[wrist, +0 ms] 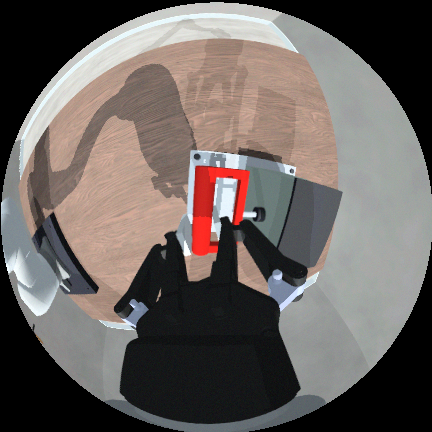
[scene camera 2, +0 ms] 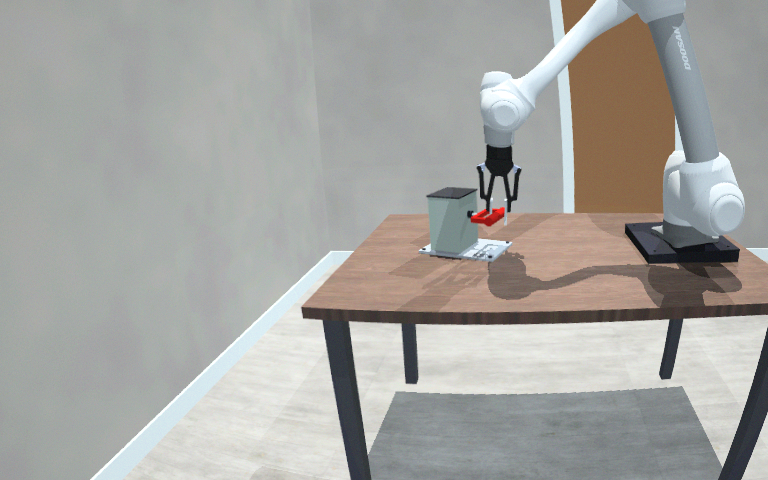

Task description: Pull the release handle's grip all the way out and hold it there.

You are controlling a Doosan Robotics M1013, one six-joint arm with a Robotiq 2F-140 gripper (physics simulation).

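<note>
The red loop-shaped release handle (scene camera 2: 479, 217) (wrist: 242, 192) stands out sideways from the grey-green housing (scene camera 2: 447, 226) (wrist: 272, 197). A short pale stem (wrist: 249, 215) shows between its loop and the black collar (scene camera 2: 470, 214) (wrist: 259, 214). The handle's thick outer bar, the grip (scene camera 2: 495, 217) (wrist: 202, 192), lies level above the base plate. My gripper (scene camera 2: 498, 212) (wrist: 201, 218) points down and is shut on the grip near one end, with one pale pad inside the loop and the other on the outer side. The pad contact is partly hidden by the black fingers in the wrist view.
The housing has a dark top (scene camera 2: 451, 193) (wrist: 310, 220) and stands on a pale bolted base plate (scene camera 2: 501, 246) (wrist: 192, 180). The wooden table (scene camera 2: 566, 294) (wrist: 125, 165) carries the robot's black base plate (scene camera 2: 651, 249) (wrist: 85, 284) at its other side. Arm shadows fall across the table.
</note>
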